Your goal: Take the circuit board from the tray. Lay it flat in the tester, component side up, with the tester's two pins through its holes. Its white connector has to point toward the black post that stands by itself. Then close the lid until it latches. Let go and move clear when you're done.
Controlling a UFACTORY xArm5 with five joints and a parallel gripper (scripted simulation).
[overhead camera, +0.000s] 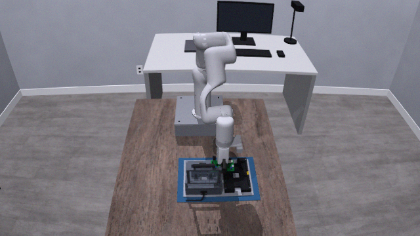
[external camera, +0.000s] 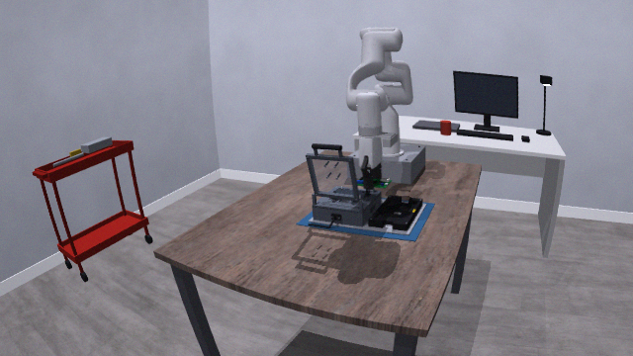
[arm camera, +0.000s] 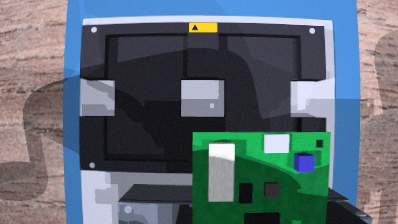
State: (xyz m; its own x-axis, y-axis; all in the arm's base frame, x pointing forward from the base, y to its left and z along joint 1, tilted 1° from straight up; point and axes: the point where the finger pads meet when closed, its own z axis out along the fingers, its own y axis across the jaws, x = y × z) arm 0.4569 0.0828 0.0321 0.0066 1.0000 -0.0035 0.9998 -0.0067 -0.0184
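Right now the grey tester is 5 cm to the right of my hand, 2 cm below it and 1 cm ahead of it. Also, from my hand: clear lid: 10 cm ahead, 9 cm to the right, 5 cm above; green circuit board: right at my hand.
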